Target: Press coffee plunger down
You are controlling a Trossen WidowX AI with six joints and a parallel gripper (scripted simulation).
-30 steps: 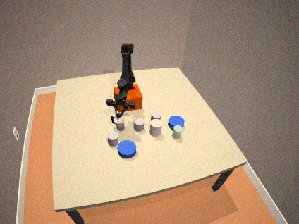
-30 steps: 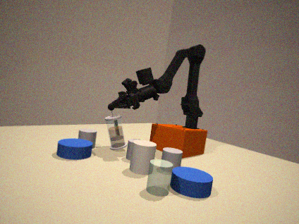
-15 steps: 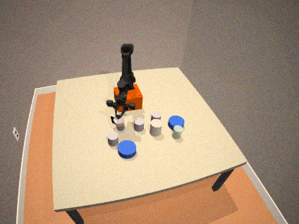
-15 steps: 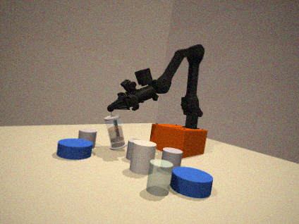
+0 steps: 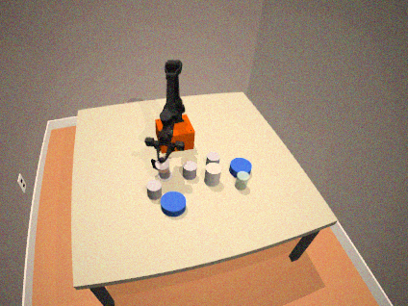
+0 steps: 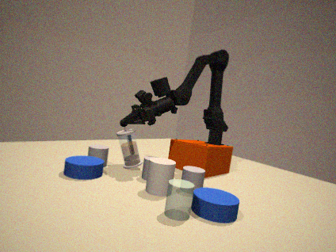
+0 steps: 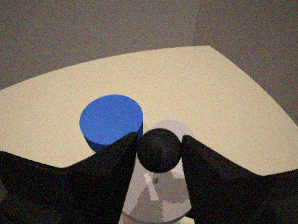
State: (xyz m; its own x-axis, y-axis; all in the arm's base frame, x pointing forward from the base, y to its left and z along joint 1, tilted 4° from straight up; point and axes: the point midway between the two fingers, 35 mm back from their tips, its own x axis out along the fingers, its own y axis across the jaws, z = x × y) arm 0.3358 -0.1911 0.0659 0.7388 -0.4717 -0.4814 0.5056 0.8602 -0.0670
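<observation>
Now: the coffee press 8 cm below my gripper tip, 4 cm behind it and 1 cm to the left of it.
</observation>
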